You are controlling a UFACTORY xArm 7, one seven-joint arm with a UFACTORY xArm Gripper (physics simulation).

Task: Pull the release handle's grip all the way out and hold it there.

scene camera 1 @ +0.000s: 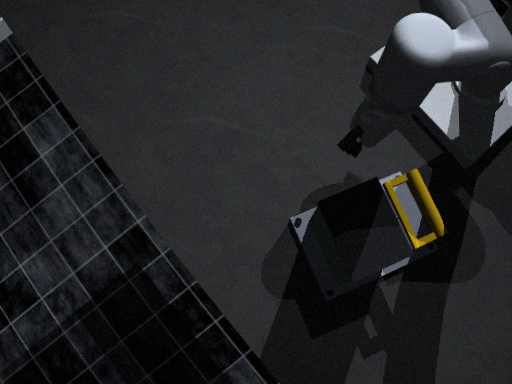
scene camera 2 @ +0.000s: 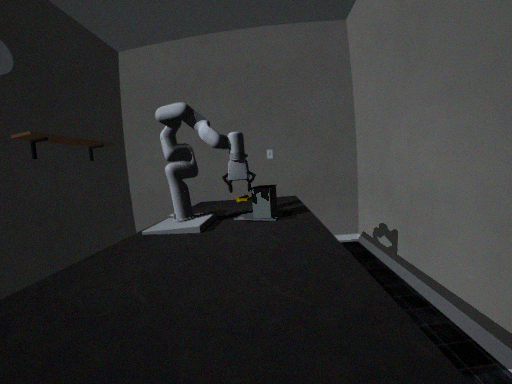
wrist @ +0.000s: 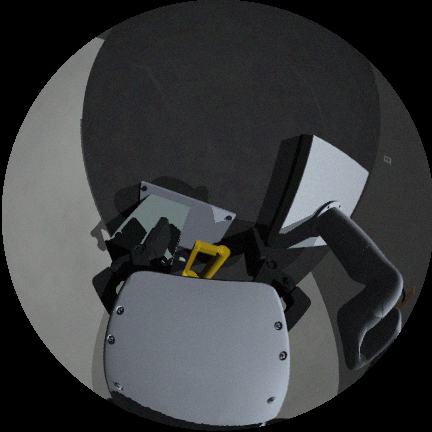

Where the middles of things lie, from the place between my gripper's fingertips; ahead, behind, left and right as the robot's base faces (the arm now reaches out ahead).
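Labels:
My gripper is 150 mm above the light base plate point(scene camera 1: 300, 222), and it is also 100 mm short of the plate and 110 mm to the right of it.

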